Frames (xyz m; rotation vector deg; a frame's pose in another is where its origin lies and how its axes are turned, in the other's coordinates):
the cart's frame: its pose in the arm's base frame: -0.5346 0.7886 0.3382 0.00 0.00 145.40
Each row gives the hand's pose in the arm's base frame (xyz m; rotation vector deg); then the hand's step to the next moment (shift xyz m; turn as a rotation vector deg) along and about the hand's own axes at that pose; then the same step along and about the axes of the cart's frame.
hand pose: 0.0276 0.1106 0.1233 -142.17 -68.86 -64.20
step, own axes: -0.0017 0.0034 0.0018 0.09 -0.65 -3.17
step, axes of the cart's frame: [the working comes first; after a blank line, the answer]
step, axes of the arm's base frame: 0.0028 -0.0025 -0.0019 -2.21 -0.91 2.19

-0.0037 0.0005 -0.0019 1.30 2.00 2.19
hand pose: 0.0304 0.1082 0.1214 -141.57 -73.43 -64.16
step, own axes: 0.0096 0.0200 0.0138 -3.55 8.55 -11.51
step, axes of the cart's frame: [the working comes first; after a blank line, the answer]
step, axes of the arm's base frame: 0.0261 -0.0003 0.0006 -1.19 -12.65 7.54

-0.0217 -0.0145 0.0006 -6.20 11.08 7.54
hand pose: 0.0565 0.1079 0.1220 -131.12 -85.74 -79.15
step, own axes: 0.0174 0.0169 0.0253 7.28 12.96 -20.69
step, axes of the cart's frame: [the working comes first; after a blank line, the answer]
step, axes of the arm's base frame: 0.0310 0.0159 0.0039 -2.37 -12.00 22.35

-0.0165 -0.0307 0.0039 -4.86 11.23 22.35
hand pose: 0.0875 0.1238 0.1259 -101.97 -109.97 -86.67
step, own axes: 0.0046 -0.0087 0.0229 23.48 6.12 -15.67
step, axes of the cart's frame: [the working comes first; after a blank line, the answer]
step, axes of the arm's base frame: 0.0033 0.0209 -0.0132 -10.20 3.93 26.74

0.0091 -0.0191 -0.0132 10.63 2.56 26.74
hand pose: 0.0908 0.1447 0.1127 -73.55 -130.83 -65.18
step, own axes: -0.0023 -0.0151 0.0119 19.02 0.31 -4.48
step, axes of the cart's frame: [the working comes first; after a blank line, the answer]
step, axes of the arm's base frame: -0.0095 0.0031 -0.0166 -11.03 7.99 14.02

0.0096 0.0028 -0.0166 13.61 -0.31 14.02
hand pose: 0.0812 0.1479 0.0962 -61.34 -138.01 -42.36
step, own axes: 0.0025 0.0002 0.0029 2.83 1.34 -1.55
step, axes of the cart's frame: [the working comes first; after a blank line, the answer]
step, axes of the arm's base frame: -0.0018 0.0033 -0.0008 -0.52 1.38 3.17

0.0034 -0.0017 -0.0008 1.22 -0.84 3.17
